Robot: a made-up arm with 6 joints.
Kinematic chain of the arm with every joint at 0, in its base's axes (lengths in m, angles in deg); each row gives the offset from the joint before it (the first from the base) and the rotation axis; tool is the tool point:
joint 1: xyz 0 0 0.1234 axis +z
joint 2: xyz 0 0 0 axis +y
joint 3: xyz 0 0 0.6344 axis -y
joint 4: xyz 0 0 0 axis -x
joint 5: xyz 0.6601 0 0 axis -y
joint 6: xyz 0 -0.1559 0 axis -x
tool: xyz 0 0 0
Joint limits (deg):
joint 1: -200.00..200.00
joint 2: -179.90..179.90
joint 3: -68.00..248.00
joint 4: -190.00..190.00
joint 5: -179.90..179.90
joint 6: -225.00..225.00
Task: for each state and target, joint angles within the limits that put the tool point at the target. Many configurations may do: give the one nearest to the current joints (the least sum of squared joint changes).
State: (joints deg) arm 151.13 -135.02 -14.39 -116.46 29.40 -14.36
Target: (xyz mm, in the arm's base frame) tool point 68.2 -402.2 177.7
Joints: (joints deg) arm 112.23 -159.57 -43.36 -124.81 29.40 -14.36
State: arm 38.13 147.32 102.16 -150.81 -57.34 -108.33
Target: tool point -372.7 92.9 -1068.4
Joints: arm 6.78 179.77 63.35 -150.92 -57.34 -108.33
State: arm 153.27 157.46 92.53 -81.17 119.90 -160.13
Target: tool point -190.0 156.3 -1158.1
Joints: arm 148.05 162.93 90.84 -78.13 119.90 -160.13
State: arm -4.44 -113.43 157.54 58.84 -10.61 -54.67
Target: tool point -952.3 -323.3 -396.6
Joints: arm 13.51 -86.20 139.74 53.91 -10.61 -54.67
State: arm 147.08 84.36 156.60 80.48 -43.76 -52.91
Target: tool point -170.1 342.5 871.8
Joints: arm 123.35 79.36 177.77 72.77 -43.76 -52.91
